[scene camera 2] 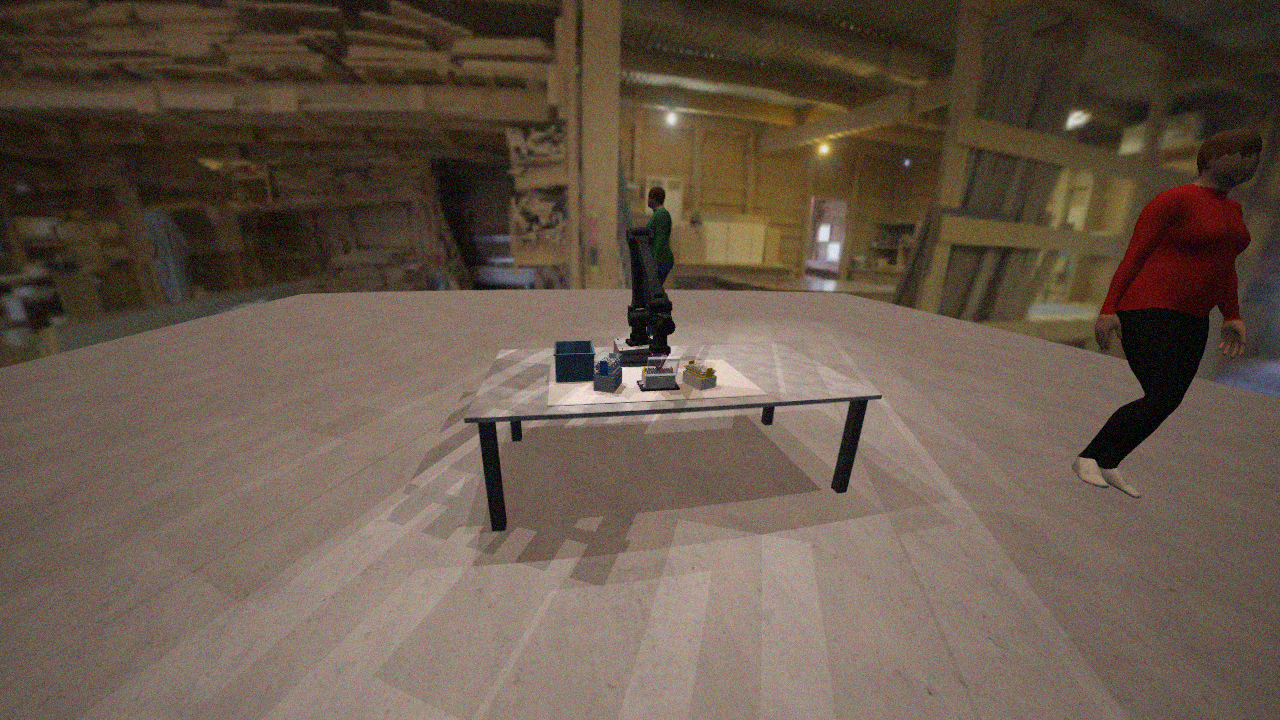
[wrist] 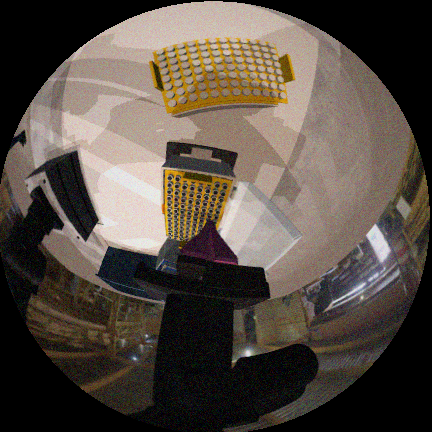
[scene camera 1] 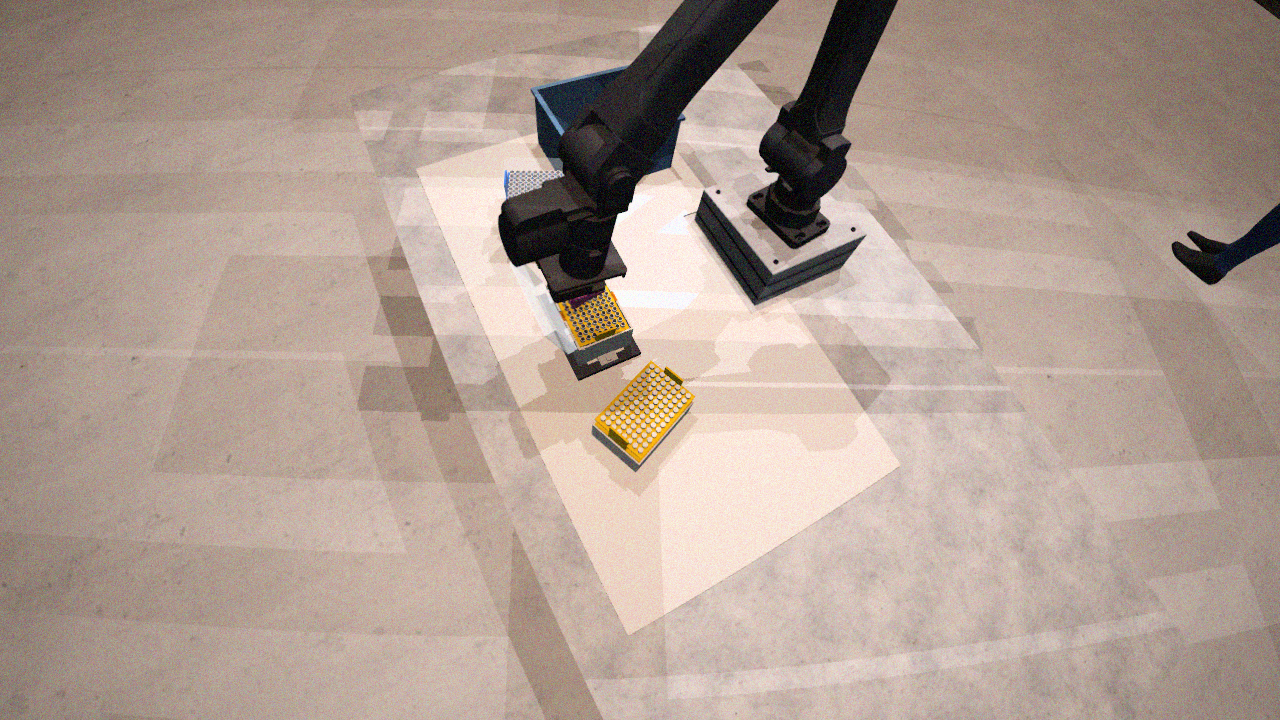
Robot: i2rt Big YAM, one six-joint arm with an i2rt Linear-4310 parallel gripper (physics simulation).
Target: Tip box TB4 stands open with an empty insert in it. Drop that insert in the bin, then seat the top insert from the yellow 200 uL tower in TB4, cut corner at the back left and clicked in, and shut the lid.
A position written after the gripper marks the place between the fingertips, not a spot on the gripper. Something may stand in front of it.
Observation:
The gripper [scene camera 1: 573, 304] is shut, holding nothing. Further things: a blue bin [scene camera 1: 557, 104], a tip box TB4 [scene camera 1: 588, 360] and a yellow tip rack [scene camera 1: 648, 405].
The gripper shows as well in the wrist view [wrist: 208, 222]. The blue bin is seen too in scene camera 2 [scene camera 2: 573, 359] and in the wrist view [wrist: 118, 266]. The tip box TB4 is seen too in the wrist view [wrist: 181, 156].

